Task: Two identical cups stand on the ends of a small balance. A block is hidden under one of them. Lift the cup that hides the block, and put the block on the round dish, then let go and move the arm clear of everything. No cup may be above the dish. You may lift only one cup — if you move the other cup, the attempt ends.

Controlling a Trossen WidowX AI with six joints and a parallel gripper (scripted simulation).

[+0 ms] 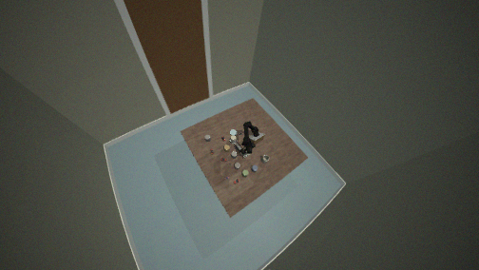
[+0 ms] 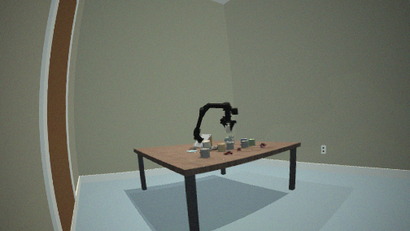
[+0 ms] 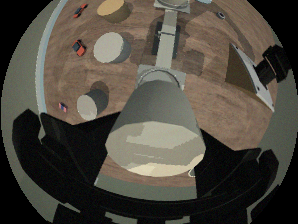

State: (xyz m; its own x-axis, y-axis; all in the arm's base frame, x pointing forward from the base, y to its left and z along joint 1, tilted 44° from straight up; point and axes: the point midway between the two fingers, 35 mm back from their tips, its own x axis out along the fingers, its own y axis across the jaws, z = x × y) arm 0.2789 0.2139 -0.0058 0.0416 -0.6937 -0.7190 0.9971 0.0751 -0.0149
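Now: the pale green block 10 mm to the right of my gripper tip and 80 mm below it. Also, from my gripper tip: round dish 60 mm behind, 390 mm to the right, 160 mm below.
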